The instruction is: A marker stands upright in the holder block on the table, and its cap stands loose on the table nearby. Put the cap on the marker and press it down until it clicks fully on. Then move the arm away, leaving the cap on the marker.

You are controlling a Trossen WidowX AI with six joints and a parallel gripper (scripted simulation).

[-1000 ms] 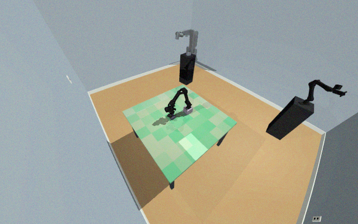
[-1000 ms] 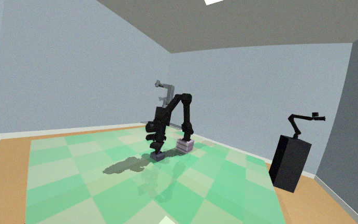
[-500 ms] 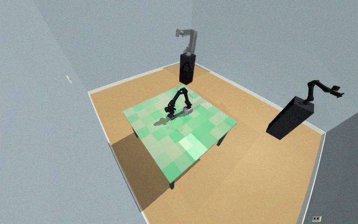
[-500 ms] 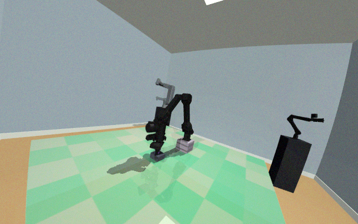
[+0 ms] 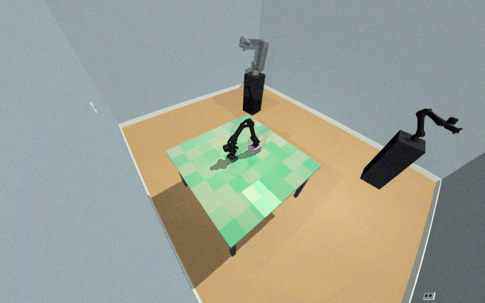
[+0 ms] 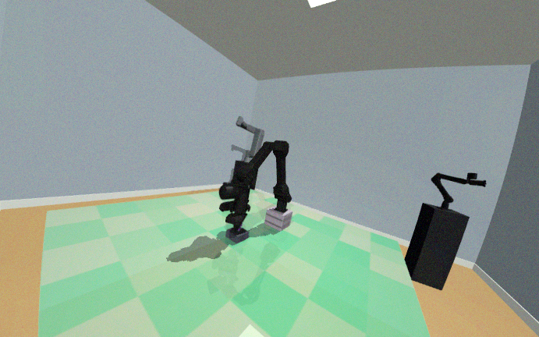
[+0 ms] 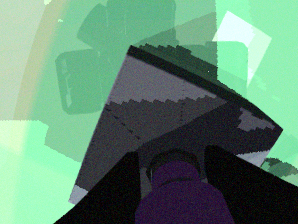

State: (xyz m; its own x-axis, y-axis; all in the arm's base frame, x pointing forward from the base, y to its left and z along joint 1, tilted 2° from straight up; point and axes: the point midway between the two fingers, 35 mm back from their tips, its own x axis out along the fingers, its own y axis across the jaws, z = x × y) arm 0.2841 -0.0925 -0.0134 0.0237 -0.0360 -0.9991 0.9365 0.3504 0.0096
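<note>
The purple cap lies 50 mm above my gripper tip and 10 mm to the left of it.
</note>
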